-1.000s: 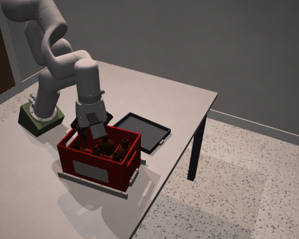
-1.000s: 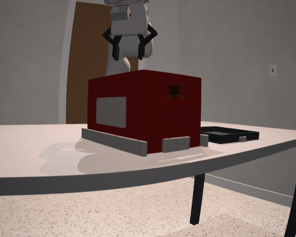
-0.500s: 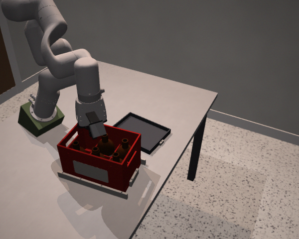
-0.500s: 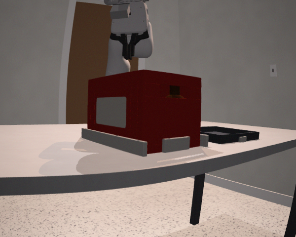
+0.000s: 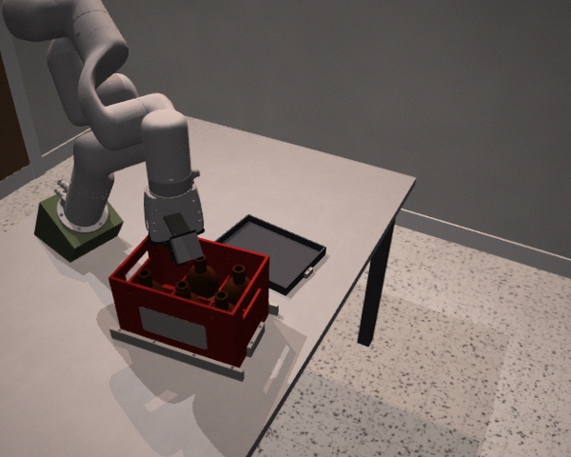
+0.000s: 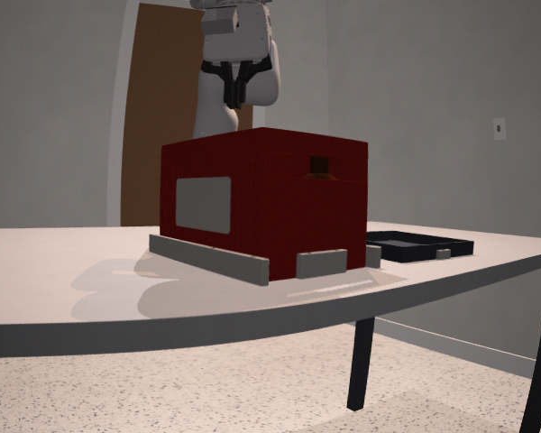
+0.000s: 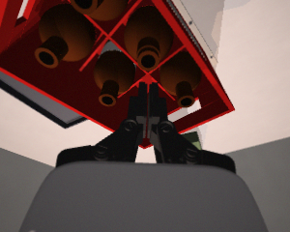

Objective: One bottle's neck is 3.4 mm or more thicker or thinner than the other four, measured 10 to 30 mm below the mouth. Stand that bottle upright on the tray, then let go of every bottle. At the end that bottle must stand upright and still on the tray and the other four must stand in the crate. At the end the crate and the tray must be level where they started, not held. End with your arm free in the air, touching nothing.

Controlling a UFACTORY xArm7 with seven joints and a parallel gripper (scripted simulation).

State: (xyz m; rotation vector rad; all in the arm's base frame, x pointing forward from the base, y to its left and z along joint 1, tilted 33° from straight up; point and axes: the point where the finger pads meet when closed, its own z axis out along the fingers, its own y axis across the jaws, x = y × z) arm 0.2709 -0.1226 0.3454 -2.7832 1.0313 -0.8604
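Right now the red crate is 160 mm below my hand and 40 mm to the left of it. From my hand the other things lie so: black tray (330 mm to the left, 230 mm below, 40 mm ahead).
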